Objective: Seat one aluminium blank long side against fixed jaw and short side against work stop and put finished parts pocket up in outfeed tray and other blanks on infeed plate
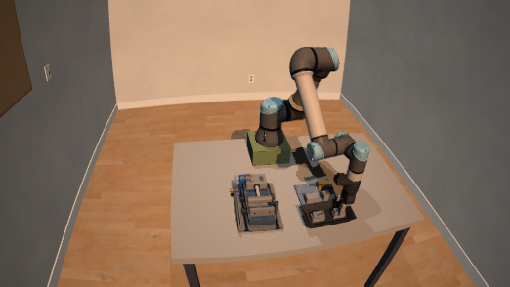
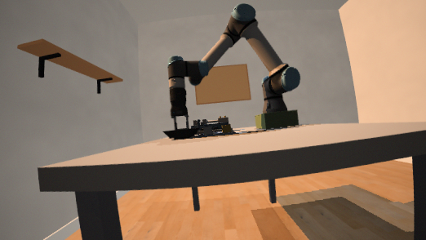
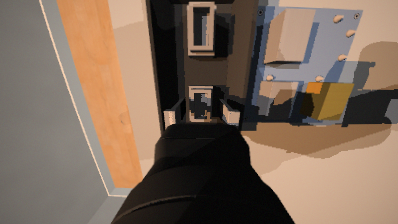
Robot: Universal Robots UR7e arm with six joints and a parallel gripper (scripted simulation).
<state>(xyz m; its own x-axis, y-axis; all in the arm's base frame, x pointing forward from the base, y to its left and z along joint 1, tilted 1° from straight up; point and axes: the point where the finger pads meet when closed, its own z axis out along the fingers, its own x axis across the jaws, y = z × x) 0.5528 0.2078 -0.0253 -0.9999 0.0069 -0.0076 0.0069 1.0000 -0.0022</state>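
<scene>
My gripper is now 210 mm past the brass blank, 10 mm to the left of it and 30 mm above it. From my hand the other things lie so: vise: 130 mm behind, 350 mm to the right, 20 mm below.
</scene>
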